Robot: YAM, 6 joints.
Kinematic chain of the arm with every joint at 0, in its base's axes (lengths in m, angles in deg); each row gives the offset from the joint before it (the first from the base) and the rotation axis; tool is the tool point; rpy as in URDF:
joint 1: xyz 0 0 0.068 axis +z
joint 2: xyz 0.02 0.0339 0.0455 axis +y
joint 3: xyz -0.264 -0.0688 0 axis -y
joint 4: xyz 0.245 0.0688 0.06 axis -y
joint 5: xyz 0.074 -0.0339 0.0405 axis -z
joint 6: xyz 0.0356 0 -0.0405 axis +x
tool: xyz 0 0 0 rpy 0 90 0
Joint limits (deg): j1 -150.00..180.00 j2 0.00..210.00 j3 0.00..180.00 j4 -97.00..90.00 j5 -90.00..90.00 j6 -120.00..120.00
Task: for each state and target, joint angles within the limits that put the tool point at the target. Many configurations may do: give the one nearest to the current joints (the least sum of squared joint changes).
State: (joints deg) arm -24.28 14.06 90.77 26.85 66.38 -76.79
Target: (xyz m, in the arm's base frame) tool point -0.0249 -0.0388 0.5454
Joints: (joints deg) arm 8.97 33.11 76.38 23.14 75.34 -76.79
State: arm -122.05 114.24 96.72 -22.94 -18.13 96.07
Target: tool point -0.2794 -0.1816 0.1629
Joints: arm -148.63 102.97 65.33 -39.99 -15.67 96.07
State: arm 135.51 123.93 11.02 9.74 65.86 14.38
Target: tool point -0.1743 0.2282 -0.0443
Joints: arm 133.62 137.60 44.60 17.91 61.36 14.38
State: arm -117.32 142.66 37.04 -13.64 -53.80 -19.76
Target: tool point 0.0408 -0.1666 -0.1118
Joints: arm -86.06 157.20 43.64 -9.49 -55.26 -19.76
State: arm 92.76 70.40 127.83 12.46 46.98 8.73
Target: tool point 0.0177 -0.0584 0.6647
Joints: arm 81.87 53.00 116.97 8.31 46.40 8.73
